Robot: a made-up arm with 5 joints. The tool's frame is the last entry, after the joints. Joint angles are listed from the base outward.
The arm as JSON. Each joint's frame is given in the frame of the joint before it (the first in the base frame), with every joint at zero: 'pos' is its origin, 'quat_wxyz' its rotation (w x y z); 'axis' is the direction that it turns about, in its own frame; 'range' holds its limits. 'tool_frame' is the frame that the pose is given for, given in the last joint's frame.
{
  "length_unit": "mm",
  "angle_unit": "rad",
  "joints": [
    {
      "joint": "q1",
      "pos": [
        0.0,
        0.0,
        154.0
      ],
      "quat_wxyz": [
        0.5,
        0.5,
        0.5,
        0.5
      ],
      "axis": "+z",
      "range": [
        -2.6,
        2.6
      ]
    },
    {
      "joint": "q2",
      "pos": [
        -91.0,
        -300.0,
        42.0
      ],
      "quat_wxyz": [
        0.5,
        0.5,
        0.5,
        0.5
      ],
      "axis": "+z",
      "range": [
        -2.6,
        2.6
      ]
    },
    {
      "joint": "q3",
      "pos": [
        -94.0,
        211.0,
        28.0
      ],
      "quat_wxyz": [
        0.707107,
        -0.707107,
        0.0,
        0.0
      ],
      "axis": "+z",
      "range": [
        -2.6,
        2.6
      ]
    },
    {
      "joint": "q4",
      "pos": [
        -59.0,
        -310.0,
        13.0
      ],
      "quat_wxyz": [
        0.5,
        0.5,
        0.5,
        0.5
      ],
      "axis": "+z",
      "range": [
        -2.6,
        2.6
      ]
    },
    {
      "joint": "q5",
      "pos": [
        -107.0,
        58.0,
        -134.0
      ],
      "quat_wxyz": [
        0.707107,
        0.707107,
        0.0,
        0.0
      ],
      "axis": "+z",
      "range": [
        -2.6,
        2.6
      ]
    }
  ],
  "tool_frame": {
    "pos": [
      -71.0,
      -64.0,
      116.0
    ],
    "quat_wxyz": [
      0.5,
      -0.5,
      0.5,
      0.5
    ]
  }
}
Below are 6 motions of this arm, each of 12 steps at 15 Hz.
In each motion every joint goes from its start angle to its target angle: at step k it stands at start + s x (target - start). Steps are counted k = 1, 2, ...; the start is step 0. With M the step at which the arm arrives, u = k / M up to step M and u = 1 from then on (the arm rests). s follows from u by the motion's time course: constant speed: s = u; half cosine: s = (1 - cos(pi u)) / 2; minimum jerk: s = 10 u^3 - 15 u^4 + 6 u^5.
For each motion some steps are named. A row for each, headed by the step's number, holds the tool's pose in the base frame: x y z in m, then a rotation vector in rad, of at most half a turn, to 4 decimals.
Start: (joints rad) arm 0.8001 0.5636 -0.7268 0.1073 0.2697
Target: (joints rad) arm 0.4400 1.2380 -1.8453 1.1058 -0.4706
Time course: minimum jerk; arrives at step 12
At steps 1, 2, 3, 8, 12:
1: -0.1580 0.7056 -0.3982 -0.1693 0.3364 0.5536
2: -0.1762 0.6849 -0.4154 -0.1833 0.3492 0.6001
3: -0.2153 0.6343 -0.4500 -0.2133 0.3851 0.7045
8: -0.3602 0.0000 -0.4747 -0.5198 1.2812 1.5751
12: -0.3007 -0.1448 -0.3999 -0.6673 1.7059 1.6876

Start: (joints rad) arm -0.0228 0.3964 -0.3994 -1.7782 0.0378
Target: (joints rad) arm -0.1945 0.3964 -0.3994 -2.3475 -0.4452
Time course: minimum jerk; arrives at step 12
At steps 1, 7, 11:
1: 0.2402 0.1192 -0.7322 -0.6673 -0.0587 -1.6573
7: 0.2689 -0.0349 -0.6872 -0.5458 -0.5951 -1.9101
11: 0.2704 -0.1090 -0.6473 -0.4988 -0.9238 -1.9750

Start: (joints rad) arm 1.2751 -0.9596 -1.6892 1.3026 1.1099
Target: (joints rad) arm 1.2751 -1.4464 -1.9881 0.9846 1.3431
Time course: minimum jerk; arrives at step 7
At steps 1, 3, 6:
1: 0.3900 0.2526 -0.3204 -1.4494 -0.0267 0.3748
3: 0.3765 0.1760 -0.3203 -1.5759 0.1872 0.1481
6: 0.3127 0.0595 -0.3184 -1.7255 0.6315 -0.2121

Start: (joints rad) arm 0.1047 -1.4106 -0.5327 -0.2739 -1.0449
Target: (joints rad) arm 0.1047 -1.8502 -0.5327 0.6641 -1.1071
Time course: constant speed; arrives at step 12
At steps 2, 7, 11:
2: 0.5514 0.3108 0.0317 0.5709 -1.5530 0.2433
7: 0.5067 0.2855 0.0436 0.3284 -1.4499 0.5067
11: 0.4673 0.2485 0.0540 0.1065 -1.3439 0.6647

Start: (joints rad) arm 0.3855 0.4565 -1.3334 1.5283 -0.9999
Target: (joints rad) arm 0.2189 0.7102 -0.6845 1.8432 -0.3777
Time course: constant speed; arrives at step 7
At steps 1, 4, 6, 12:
1: -0.1217 0.0928 -0.5098 0.1541 1.6725 1.1693
4: -0.1547 0.0882 -0.4902 0.3007 1.5513 1.5556
6: -0.1714 0.0875 -0.4797 0.4293 1.3899 1.7720
12: -0.1785 0.0886 -0.4752 0.4986 1.2863 1.8614

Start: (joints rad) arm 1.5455 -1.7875 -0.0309 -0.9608 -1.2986
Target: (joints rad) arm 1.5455 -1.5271 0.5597 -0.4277 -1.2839
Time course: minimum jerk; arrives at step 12
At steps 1, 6, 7, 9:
1: 0.2114 -0.0793 0.5544 -1.6134 1.7642 1.0317
6: 0.1187 0.0038 0.6029 -1.9441 1.7465 0.6024
7: 0.0835 0.0245 0.6064 -2.0141 1.7301 0.4546
9: 0.0250 0.0509 0.6006 -2.0899 1.6959 0.2141

